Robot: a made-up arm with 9 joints. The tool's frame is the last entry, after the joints.
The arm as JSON. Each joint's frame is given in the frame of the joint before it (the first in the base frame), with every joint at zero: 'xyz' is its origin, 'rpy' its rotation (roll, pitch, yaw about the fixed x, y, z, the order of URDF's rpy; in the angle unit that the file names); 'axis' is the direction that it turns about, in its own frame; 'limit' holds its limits. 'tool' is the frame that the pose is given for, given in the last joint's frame.
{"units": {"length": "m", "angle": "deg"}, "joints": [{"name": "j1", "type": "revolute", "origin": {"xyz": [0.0, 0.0, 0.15], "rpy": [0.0, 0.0, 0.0]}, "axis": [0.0, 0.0, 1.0], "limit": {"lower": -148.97, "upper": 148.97}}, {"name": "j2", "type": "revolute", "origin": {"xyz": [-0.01, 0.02, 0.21], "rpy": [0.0, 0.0, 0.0]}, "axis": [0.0, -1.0, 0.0], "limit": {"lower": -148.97, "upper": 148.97}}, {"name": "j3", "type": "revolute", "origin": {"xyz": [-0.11, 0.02, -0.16], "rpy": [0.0, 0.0, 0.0]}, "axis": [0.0, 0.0, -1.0], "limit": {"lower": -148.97, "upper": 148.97}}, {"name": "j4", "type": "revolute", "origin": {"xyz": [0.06, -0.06, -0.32], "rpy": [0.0, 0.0, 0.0]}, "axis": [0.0, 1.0, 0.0], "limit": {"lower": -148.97, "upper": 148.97}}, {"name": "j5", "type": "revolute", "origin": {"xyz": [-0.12, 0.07, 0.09], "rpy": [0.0, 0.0, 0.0]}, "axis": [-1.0, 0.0, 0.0], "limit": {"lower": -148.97, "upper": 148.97}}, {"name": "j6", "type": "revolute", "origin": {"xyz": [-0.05, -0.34, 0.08], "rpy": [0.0, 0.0, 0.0]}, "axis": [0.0, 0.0, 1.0], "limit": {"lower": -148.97, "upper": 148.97}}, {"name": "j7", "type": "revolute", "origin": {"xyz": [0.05, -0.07, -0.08], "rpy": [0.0, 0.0, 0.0]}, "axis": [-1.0, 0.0, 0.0], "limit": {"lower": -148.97, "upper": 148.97}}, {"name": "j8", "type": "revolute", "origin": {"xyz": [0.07, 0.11, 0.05], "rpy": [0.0, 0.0, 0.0]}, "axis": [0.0, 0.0, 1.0], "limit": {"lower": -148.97, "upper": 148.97}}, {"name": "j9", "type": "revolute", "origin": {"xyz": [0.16, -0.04, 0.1], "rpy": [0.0, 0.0, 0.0]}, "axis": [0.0, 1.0, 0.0], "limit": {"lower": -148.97, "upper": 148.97}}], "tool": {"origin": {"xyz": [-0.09, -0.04, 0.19], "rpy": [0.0, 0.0, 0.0]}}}
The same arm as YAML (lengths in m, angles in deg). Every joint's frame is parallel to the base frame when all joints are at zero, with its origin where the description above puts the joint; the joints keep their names.
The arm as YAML. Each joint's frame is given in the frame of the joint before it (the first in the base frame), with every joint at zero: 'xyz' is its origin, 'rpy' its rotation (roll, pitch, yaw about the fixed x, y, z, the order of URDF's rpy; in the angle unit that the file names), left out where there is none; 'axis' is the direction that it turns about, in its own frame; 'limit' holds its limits. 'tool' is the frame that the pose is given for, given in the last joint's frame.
units:
  length: m
  angle: deg
joints:
  - name: j1
    type: revolute
    origin:
      xyz: [0.0, 0.0, 0.15]
    axis: "+z"
    limit:
      lower: -148.97
      upper: 148.97
  - name: j2
    type: revolute
    origin:
      xyz: [-0.01, 0.02, 0.21]
    axis: "-y"
    limit:
      lower: -148.97
      upper: 148.97
  - name: j3
    type: revolute
    origin:
      xyz: [-0.11, 0.02, -0.16]
    axis: "-z"
    limit:
      lower: -148.97
      upper: 148.97
  - name: j4
    type: revolute
    origin:
      xyz: [0.06, -0.06, -0.32]
    axis: "+y"
    limit:
      lower: -148.97
      upper: 148.97
  - name: j5
    type: revolute
    origin:
      xyz: [-0.12, 0.07, 0.09]
    axis: "-x"
    limit:
      lower: -148.97
      upper: 148.97
  - name: j6
    type: revolute
    origin:
      xyz: [-0.05, -0.34, 0.08]
    axis: "+z"
    limit:
      lower: -148.97
      upper: 148.97
  - name: j7
    type: revolute
    origin:
      xyz: [0.05, -0.07, -0.08]
    axis: "-x"
    limit:
      lower: -148.97
      upper: 148.97
  - name: j8
    type: revolute
    origin:
      xyz: [0.07, 0.11, 0.05]
    axis: "+z"
    limit:
      lower: -148.97
      upper: 148.97
  - name: j9
    type: revolute
    origin:
      xyz: [0.16, -0.04, 0.1]
    axis: "+y"
    limit:
      lower: -148.97
      upper: 148.97
tool:
  origin:
    xyz: [-0.09, -0.04, 0.19]

